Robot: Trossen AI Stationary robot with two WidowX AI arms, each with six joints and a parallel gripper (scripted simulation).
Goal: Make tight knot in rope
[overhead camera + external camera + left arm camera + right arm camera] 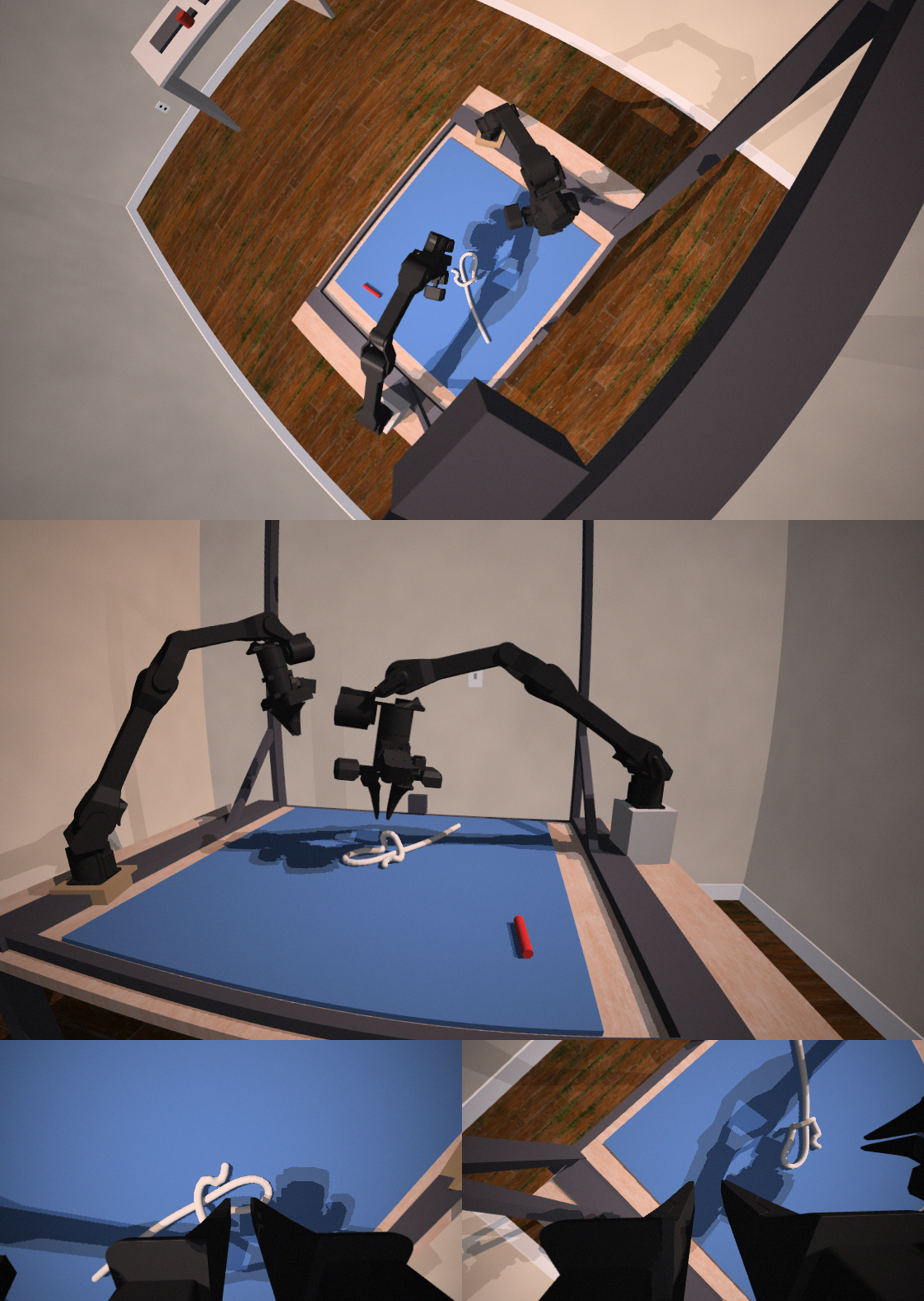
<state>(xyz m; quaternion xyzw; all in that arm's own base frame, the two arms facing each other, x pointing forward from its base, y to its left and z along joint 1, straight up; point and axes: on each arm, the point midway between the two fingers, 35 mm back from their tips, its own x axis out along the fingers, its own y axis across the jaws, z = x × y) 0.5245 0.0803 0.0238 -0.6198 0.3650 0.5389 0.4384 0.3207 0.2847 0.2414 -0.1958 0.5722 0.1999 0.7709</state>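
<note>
Now: the blue mat 13 cm below my left hand and 3 cm to the right of it. The rest, counted from my left hand: red cylinder 27 cm ahead, 17 cm to the left, 12 cm below.
</note>
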